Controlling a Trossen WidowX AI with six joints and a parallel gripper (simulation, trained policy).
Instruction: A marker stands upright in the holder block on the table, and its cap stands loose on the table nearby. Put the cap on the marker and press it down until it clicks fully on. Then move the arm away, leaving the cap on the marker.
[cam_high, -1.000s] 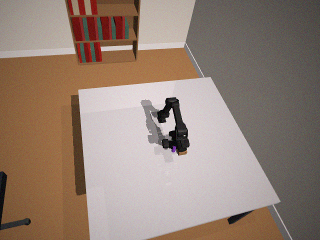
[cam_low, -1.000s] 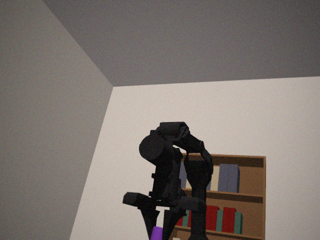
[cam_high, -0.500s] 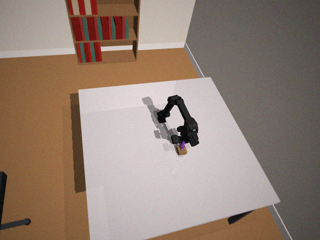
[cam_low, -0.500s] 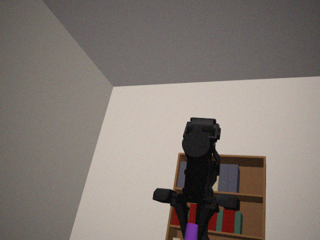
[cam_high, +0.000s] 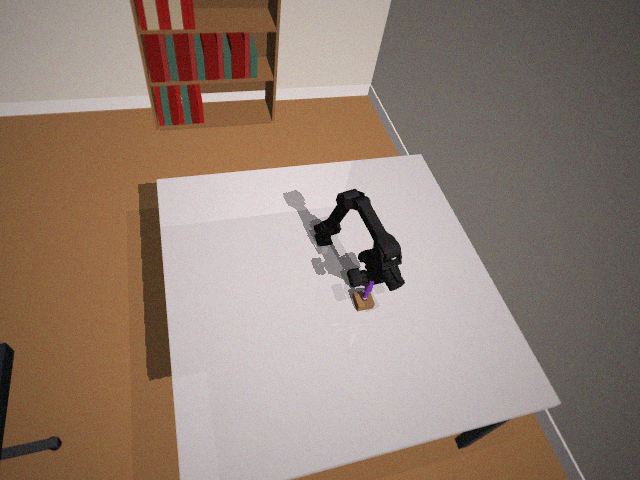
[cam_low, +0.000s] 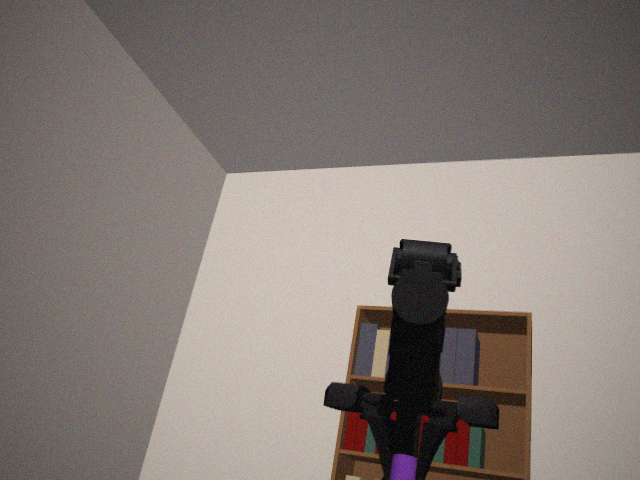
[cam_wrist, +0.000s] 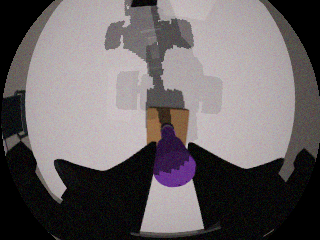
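Right now my gripper tip is 1 cm short of the purple marker and 5 cm above it. Also, from my gripper tip: purple cap: 1 cm ahead, 1 cm above.
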